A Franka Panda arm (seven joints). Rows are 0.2 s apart.
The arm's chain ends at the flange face. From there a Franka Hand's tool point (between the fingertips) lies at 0.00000 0.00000 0.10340 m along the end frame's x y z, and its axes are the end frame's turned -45 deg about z.
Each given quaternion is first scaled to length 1.
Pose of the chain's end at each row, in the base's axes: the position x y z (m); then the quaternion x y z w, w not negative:
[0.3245 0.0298 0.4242 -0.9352 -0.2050 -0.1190 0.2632]
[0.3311 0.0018 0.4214 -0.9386 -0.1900 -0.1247 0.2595]
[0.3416 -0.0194 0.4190 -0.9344 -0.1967 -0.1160 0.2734]
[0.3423 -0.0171 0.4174 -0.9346 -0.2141 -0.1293 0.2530]
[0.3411 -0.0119 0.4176 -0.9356 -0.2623 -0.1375 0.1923]
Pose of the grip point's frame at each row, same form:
[0.3364 0.0857 0.3381 -0.7855 -0.5473 -0.2107 0.1976]
[0.3451 0.0571 0.3351 -0.7945 -0.5347 -0.2145 0.1920]
[0.3529 0.0381 0.3338 -0.7880 -0.5393 -0.2118 0.2082]
[0.3561 0.0375 0.3307 -0.7815 -0.5554 -0.2163 0.1843]
[0.3573 0.0328 0.3258 -0.7640 -0.6004 -0.2006 0.1250]

